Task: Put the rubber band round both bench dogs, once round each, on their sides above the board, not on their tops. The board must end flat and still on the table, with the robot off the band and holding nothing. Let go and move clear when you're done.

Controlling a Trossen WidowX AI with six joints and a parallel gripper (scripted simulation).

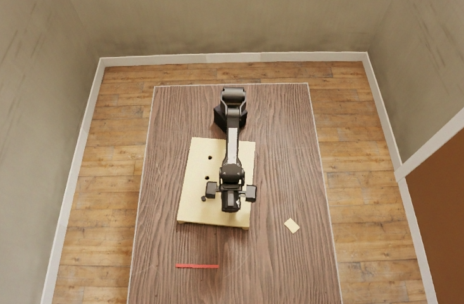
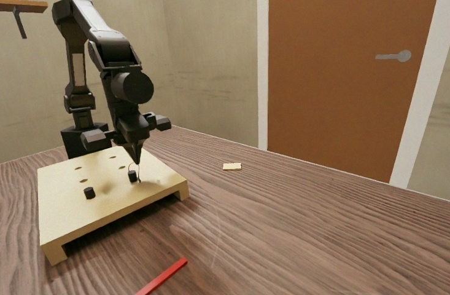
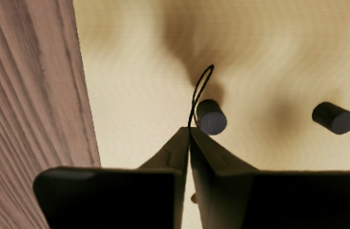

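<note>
The cream board is 90 mm below my hand, 90 mm behind it and 70 mm to the right of it. From my hand the other things lie so: tan block 260 mm to the left, 120 mm below, 40 mm ahead; then red strip 260 mm ahead, 120 mm below, 80 mm to the right.
</note>
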